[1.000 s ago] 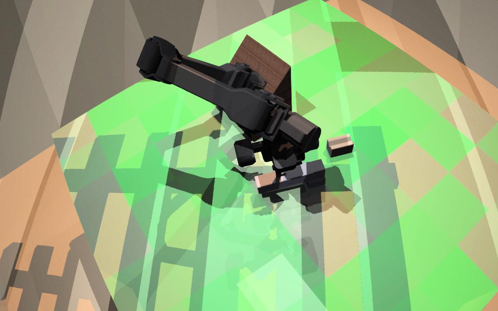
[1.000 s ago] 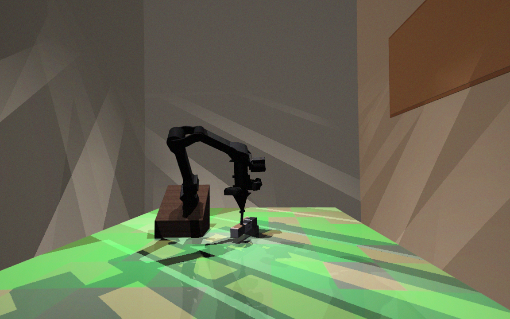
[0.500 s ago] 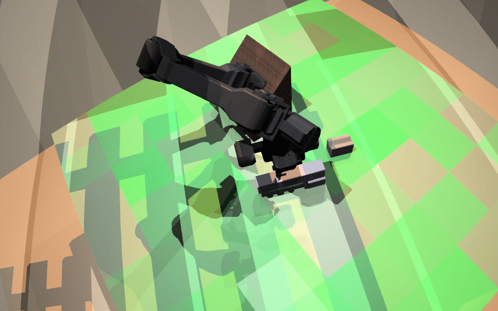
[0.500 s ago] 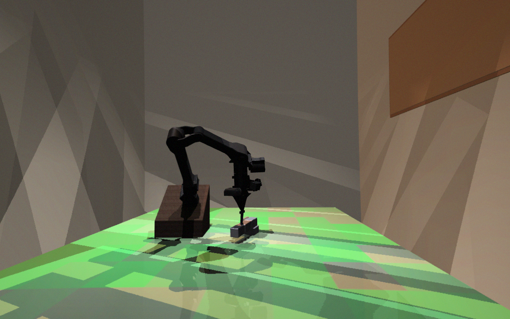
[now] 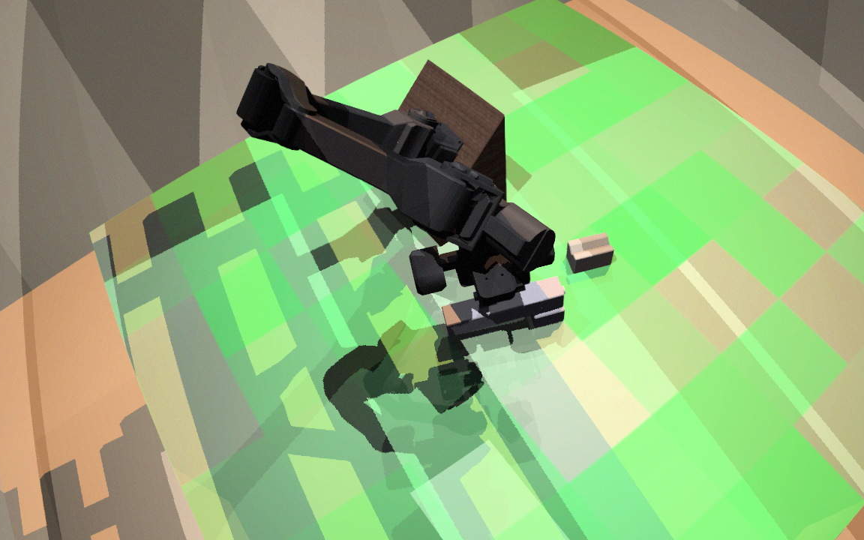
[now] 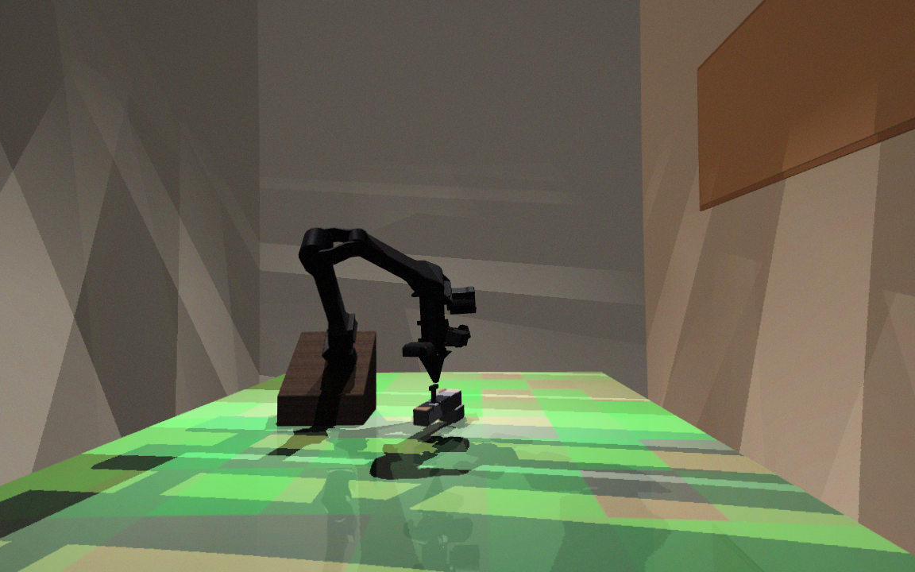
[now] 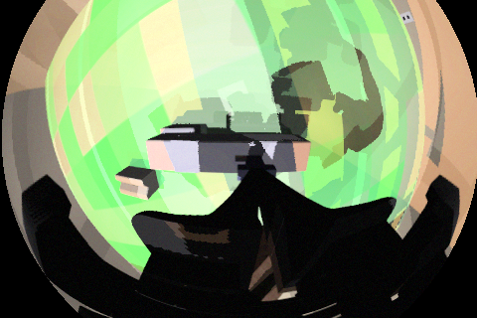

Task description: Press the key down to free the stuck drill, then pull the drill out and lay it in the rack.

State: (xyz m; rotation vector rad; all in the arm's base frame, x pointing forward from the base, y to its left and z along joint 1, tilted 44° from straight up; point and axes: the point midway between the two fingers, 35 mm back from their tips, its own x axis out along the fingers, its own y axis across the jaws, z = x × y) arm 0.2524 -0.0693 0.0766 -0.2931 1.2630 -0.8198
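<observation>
Right now my gripper tip is 10 mm past the dark key and 40 mm above it. Round my gripper tip: drill 20 mm ahead, 60 mm to the left, 60 mm below; then grey block 10 mm ahead, 30 mm to the left, 70 mm below; then rack 220 mm to the left, 90 mm below.
</observation>
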